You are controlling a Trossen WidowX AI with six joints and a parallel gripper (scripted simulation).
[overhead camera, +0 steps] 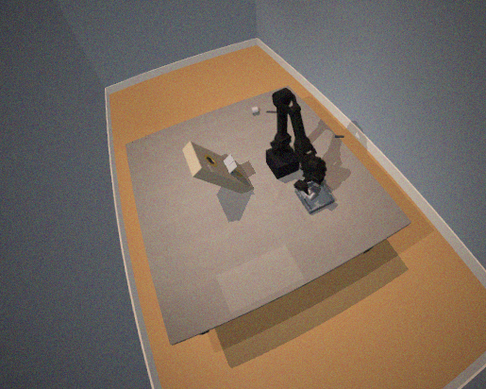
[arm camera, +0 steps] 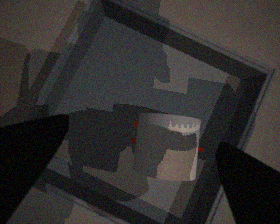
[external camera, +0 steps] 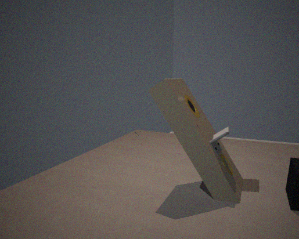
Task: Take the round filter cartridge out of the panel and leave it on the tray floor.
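Right now the white round cartridge is 30 mm below my gripper tip and 20 mm ahead of it. From my gripper tip the other things lie so: beige panel 420 mm ahead, 230 mm to the right, 110 mm above; grey bracket 370 mm ahead, 240 mm to the right, 90 mm above; grey tray 50 mm below, 10 mm to the left.
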